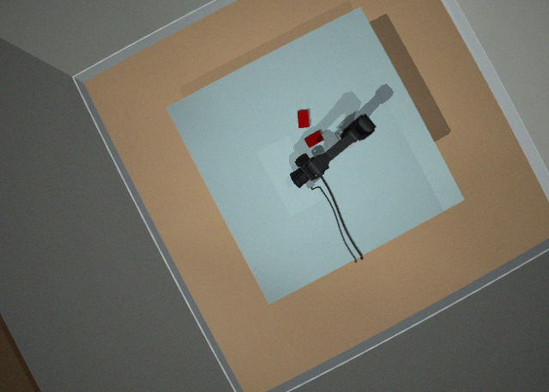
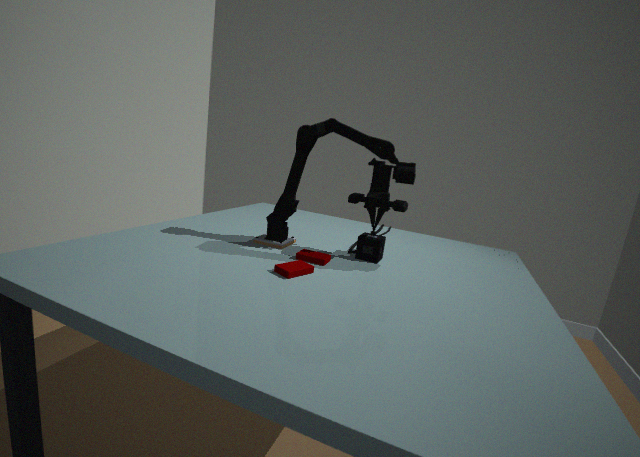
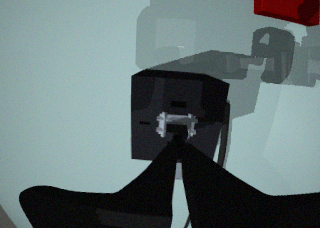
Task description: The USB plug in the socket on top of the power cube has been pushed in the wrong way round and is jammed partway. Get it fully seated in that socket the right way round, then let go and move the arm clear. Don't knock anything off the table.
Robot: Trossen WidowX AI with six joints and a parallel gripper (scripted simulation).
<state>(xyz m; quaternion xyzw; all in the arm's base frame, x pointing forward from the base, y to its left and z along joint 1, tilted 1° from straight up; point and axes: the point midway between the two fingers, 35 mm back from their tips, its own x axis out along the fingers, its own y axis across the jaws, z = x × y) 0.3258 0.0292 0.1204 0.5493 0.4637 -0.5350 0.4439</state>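
My gripper tip is 2 cm above the silver USB plug.
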